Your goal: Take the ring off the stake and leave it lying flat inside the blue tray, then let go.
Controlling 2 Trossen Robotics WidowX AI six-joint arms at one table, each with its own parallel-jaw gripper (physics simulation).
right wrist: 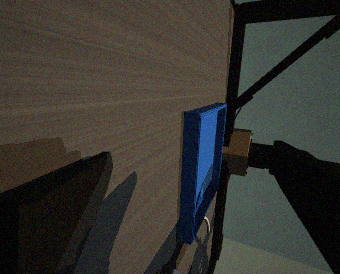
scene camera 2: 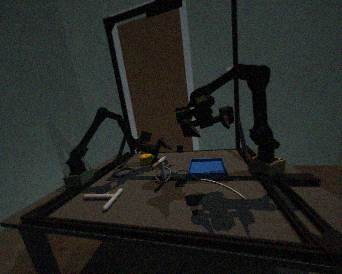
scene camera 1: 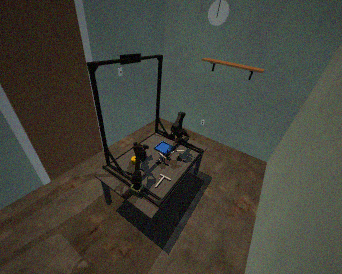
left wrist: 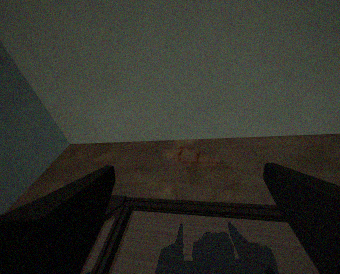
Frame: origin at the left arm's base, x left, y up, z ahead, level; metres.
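Seen in the pictures: left gripper, fingertip midpoint: (scene camera 2: pixel 214 131) (scene camera 1: pixel 188 139) (left wrist: pixel 188 171); right gripper, fingertip midpoint: (right wrist: pixel 190 157) (scene camera 2: pixel 170 155) (scene camera 1: pixel 147 151); left arm's base at its link origin: (right wrist: pixel 248 153) (scene camera 2: pixel 265 159); right arm's base at its link origin: (scene camera 2: pixel 78 172) (scene camera 1: pixel 137 186).
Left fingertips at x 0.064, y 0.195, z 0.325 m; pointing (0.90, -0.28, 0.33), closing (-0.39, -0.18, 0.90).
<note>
Pixels of each thing's middle, then the offset from my left fingertips to it. "pt": a spot on its surface instead.
- ring at a spot on its surface: (scene camera 2: pixel 170 174) pt dy -0.240, dx -0.273, dz +0.074 m
- pale stake at the middle of its body: (scene camera 2: pixel 161 175) (scene camera 1: pixel 161 160) dy -0.242, dx -0.291, dz +0.116 m
- blue tray at the middle of its body: (right wrist: pixel 206 160) (scene camera 2: pixel 206 166) (scene camera 1: pixel 164 147) dy -0.256, dx -0.263, dz -0.138 m
- yellow object at the middle of its body: (scene camera 2: pixel 146 159) (scene camera 1: pixel 135 160) dy -0.242, dx -0.595, dz +0.138 m
- pale T-shaped object at the middle of its body: (scene camera 2: pixel 98 198) (scene camera 1: pixel 161 182) dy -0.257, dx -0.288, dz +0.415 m
- thin pale curved strip at a spot on its surface: (scene camera 2: pixel 228 187) pt dy -0.262, dx -0.064, dz -0.102 m
The ring (scene camera 2: pixel 170 174) hangs around the pale stake (scene camera 2: pixel 160 161) (scene camera 1: pixel 163 156) near the table's middle; in scene camera 1 the ring is too small to make out. The blue tray (scene camera 1: pixel 163 147) (scene camera 2: pixel 207 176) (right wrist: pixel 190 165) lies flat to the right of the stake in scene camera 2, with no ring seen inside. My right gripper (scene camera 2: pixel 165 150) (right wrist: pixel 190 157) is open and empty, low and behind the stake in scene camera 2. My left gripper (scene camera 2: pixel 212 131) (left wrist: pixel 188 171) is open and empty, high above the tray's area.
A yellow object (scene camera 1: pixel 133 159) (scene camera 2: pixel 145 160) stands beyond the stake, left of it in scene camera 2. A pale T-shaped object (scene camera 1: pixel 162 180) (scene camera 2: pixel 113 200) lies at front left there. A thin pale curved strip (scene camera 2: pixel 228 186) lies near the tray. A black frame (scene camera 1: pixel 159 95) rises over the table.
</note>
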